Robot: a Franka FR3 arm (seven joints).
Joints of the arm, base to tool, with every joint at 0 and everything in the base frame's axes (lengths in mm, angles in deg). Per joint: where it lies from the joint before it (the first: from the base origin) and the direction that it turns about. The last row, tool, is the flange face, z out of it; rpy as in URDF.
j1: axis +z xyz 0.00 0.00 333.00
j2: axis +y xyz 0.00 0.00 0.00
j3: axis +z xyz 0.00 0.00 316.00
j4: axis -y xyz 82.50 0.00 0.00
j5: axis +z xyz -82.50 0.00 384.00
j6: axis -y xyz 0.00 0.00 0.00
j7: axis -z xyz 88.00 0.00 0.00
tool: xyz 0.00 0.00 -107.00 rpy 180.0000 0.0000 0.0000
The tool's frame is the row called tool.
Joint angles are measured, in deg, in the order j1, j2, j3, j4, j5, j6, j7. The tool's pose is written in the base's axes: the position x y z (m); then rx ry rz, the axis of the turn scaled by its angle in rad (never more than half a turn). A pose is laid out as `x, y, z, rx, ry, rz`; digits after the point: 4 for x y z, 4 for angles.
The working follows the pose.
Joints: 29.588, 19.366, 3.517, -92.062, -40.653, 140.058, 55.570
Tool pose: 0.5888, 0.3763, 0.4892, 2.8728, 0.0538, 1.1025
Where each joint sits with the arm in this pose, in the base's axes (m; each line is computed from the numbers above, not from the rounded line before):
j1: 0.0000 0.0000 0.3330
j2: 0.0000 0.0000 0.3330
j3: 0.0911 0.0517 0.6311
j4: 0.1562 0.0945 0.6038
j5: 0.4809 0.3062 0.5406
j6: 0.4809 0.3062 0.5406
j7: 0.5172 0.3813 0.5685
the tool: 0.5888 0.3763 0.4892

